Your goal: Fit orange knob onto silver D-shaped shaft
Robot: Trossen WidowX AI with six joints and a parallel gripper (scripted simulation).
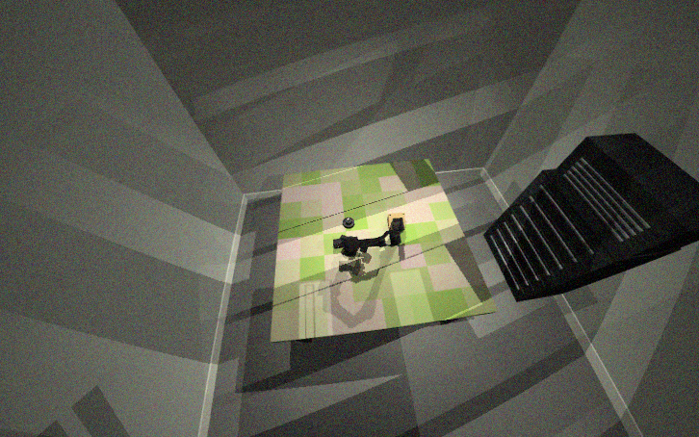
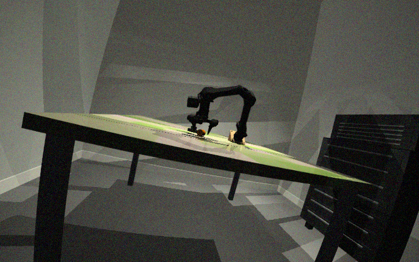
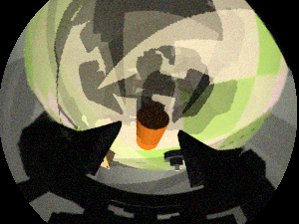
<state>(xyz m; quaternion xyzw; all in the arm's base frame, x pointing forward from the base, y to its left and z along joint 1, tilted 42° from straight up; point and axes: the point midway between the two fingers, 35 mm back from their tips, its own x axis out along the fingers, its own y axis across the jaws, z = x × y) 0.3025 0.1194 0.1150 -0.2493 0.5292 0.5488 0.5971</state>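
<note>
Now: the orange knob 10 mm to the left of my gripper tip. Also, from my gripper tip: round dark pedestal: 40 mm ahead, 190 mm to the right, 10 mm above.
</note>
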